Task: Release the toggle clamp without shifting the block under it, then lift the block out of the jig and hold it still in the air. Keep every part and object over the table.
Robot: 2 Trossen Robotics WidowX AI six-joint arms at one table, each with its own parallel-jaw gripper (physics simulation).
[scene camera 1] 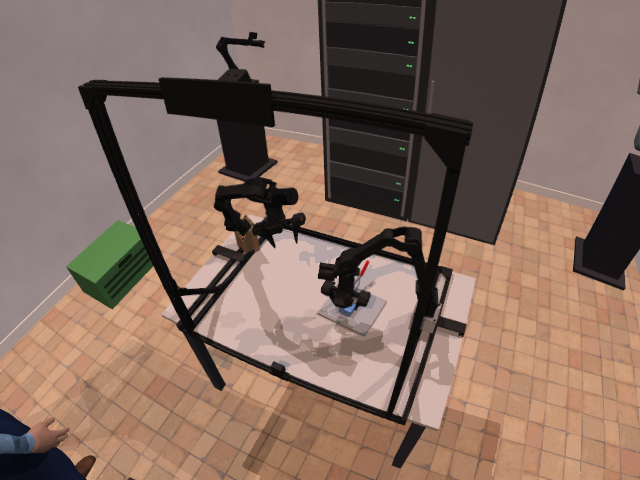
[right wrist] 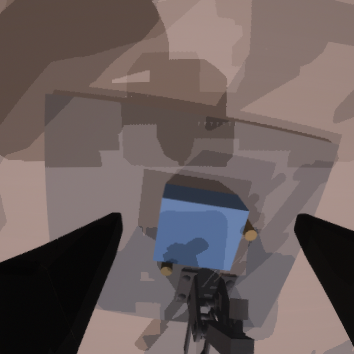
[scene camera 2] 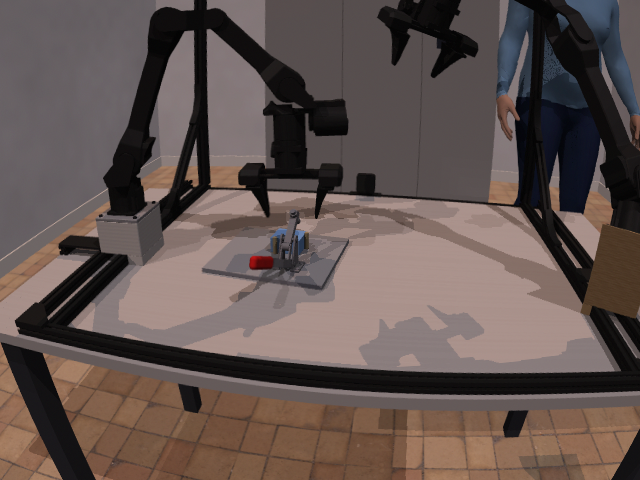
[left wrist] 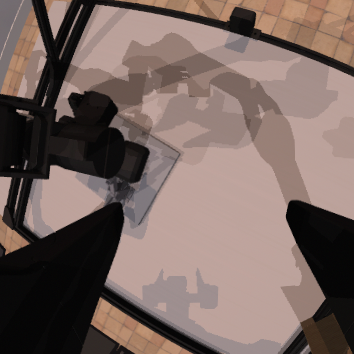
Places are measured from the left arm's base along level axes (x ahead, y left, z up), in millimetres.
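Where they show: left gripper, fingertip midpoint: [scene camera 1: 285,245] [scene camera 2: 413,71] [left wrist: 205,210]; right gripper, fingertip midpoint: [right wrist: 209,222]; left arm's base, origin of the base link: [scene camera 1: 244,227] [scene camera 2: 627,241]; right arm's base, origin of the base link: [scene camera 1: 427,309] [scene camera 2: 127,209].
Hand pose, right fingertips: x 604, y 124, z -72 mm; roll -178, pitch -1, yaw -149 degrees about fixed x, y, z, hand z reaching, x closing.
Note:
Things, the pixels of their top centre, and the offset from my right fingertips. "*": a spot on its surface instead.
- blue block, middle of its top: [right wrist: 198,237] [scene camera 2: 288,234] [scene camera 1: 347,305] dy +23, dx -11, dz -24 mm
- grey jig plate, middle of its top: [right wrist: 175,240] [scene camera 2: 278,252] [left wrist: 121,165] [scene camera 1: 352,306] dy +49, dx -8, dz -52 mm
- toggle clamp, middle of its top: [scene camera 2: 277,225] [left wrist: 90,213] [scene camera 1: 356,274] dy +123, dx -76, dz +42 mm
- small black box, surface spot: [left wrist: 242,21] [scene camera 2: 367,178] [scene camera 1: 277,363] * dy -351, dx +54, dz -13 mm
The blue block [scene camera 1: 347,310] [scene camera 2: 279,241] [right wrist: 195,232] sits on the grey jig plate [scene camera 1: 367,324] [scene camera 2: 227,263] [left wrist: 161,170] [right wrist: 75,200], beside brass pins [right wrist: 250,235]. The toggle clamp [scene camera 2: 293,227] [left wrist: 119,191] [right wrist: 205,300] stands next to it, its bar raised clear of the block's top; its red handle [scene camera 1: 364,267] [scene camera 2: 261,262] lies low, pointing away from the block. My right gripper [scene camera 2: 292,216] [right wrist: 209,222] is open and empty, pointing down above the block, fingers toward opposite sides. My left gripper [scene camera 1: 285,243] [scene camera 2: 414,70] [left wrist: 205,210] is open and empty, high over the table. The block is hidden in the left wrist view.
A black frame [scene camera 1: 124,180] [scene camera 2: 201,103] surrounds the table. A wooden piece [scene camera 1: 247,235] [scene camera 2: 615,271] stands by the left arm's base. A small black box [scene camera 1: 278,367] [scene camera 2: 366,182] [left wrist: 242,21] sits on an edge rail. A person [scene camera 2: 558,103] stands beyond the table.

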